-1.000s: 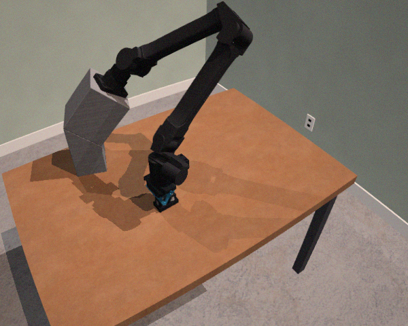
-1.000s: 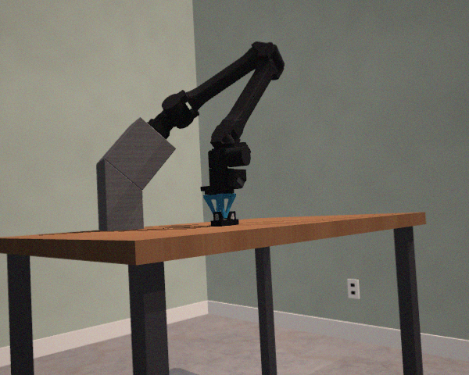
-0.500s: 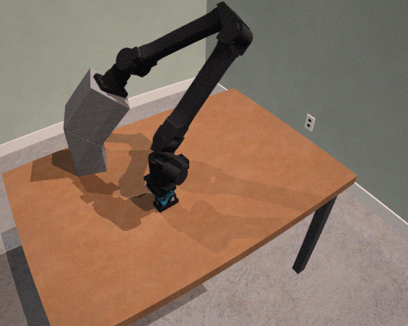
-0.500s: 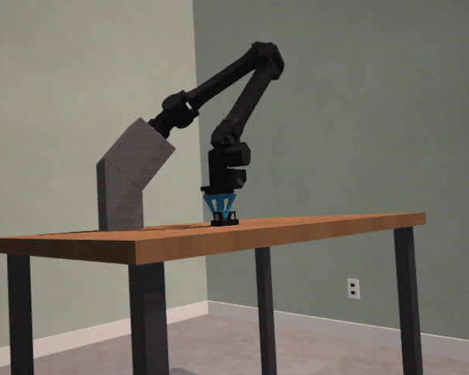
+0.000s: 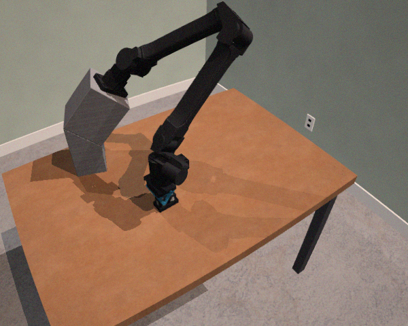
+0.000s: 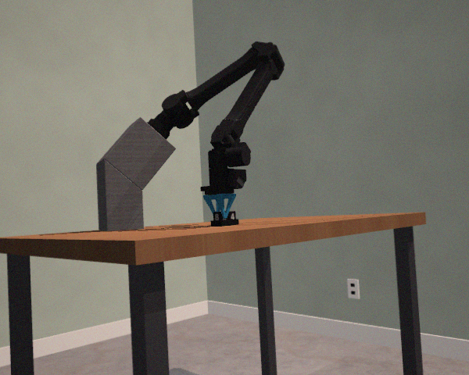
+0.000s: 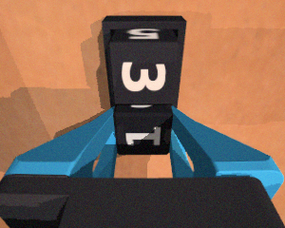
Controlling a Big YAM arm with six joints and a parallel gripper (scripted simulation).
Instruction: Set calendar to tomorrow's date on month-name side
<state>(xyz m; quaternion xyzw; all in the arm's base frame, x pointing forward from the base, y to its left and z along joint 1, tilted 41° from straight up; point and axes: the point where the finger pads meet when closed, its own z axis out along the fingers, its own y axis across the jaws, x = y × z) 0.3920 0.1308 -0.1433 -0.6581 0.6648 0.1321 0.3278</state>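
The black tray lies 20 mm to the left of my hand and 20 mm below it.
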